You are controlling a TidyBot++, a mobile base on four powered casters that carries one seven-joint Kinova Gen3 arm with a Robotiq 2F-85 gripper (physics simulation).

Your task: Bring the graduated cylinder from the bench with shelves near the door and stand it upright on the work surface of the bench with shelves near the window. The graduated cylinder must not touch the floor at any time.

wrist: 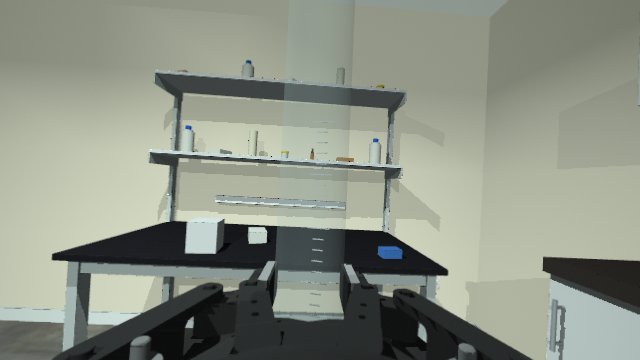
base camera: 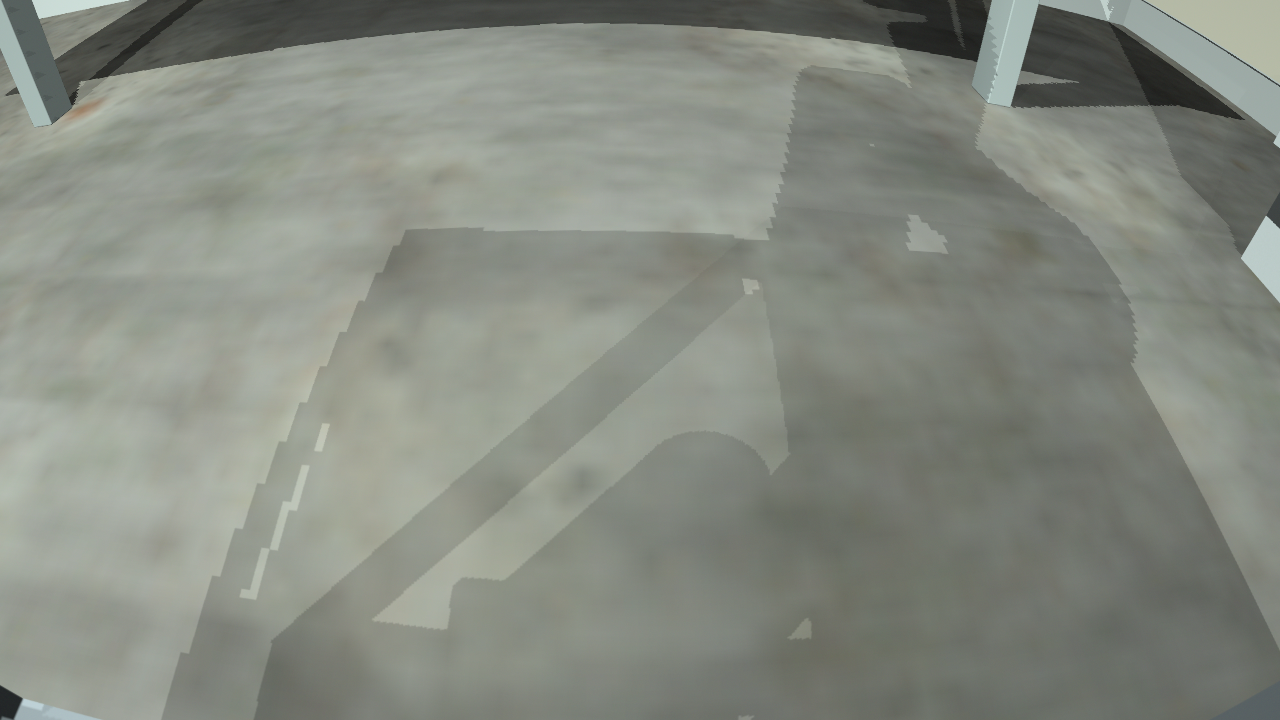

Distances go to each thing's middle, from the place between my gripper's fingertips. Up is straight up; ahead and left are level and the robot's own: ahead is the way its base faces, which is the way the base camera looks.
Scene:
The graduated cylinder (wrist: 310, 244) is 60 mm above my hand and 20 mm behind it.

